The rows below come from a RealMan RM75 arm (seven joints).
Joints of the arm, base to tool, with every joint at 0 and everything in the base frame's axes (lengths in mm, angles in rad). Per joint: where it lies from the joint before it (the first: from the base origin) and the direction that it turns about. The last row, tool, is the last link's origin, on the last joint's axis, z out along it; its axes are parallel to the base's.
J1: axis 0 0 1 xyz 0 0 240.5
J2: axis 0 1 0 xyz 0 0 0
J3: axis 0 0 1 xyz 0 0 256
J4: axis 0 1 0 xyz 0 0 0
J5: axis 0 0 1 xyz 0 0 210
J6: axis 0 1 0 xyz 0 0 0
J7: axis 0 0 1 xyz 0 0 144
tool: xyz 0 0 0
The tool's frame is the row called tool.
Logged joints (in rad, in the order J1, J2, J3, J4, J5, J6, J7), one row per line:
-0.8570 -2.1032 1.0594 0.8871 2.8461 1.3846 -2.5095
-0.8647 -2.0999 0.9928 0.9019 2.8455 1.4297 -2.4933
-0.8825 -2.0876 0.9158 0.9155 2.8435 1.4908 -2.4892
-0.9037 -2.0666 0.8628 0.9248 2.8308 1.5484 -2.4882
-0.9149 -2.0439 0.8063 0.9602 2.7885 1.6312 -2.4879
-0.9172 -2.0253 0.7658 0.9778 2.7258 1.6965 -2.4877
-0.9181 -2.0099 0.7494 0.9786 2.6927 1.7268 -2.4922
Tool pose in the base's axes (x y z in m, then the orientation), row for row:
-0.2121 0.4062 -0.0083 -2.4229 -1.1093 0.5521
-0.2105 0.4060 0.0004 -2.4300 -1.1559 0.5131
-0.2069 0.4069 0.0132 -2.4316 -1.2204 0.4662
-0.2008 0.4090 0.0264 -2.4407 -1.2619 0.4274
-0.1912 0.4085 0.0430 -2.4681 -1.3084 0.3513
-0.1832 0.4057 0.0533 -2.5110 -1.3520 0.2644
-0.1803 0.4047 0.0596 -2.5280 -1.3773 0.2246
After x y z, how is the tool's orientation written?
As a rotation vector, in radians.
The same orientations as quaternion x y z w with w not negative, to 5 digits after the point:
-0.87075 -0.39866 0.19841 0.20857
-0.86918 -0.41345 0.18353 0.19975
-0.86495 -0.43411 0.16583 0.18948
-0.86349 -0.44644 0.15121 0.17949
-0.86499 -0.45855 0.12312 0.16234
-0.86830 -0.46752 0.09143 0.13831
-0.86842 -0.47313 0.07715 0.12666

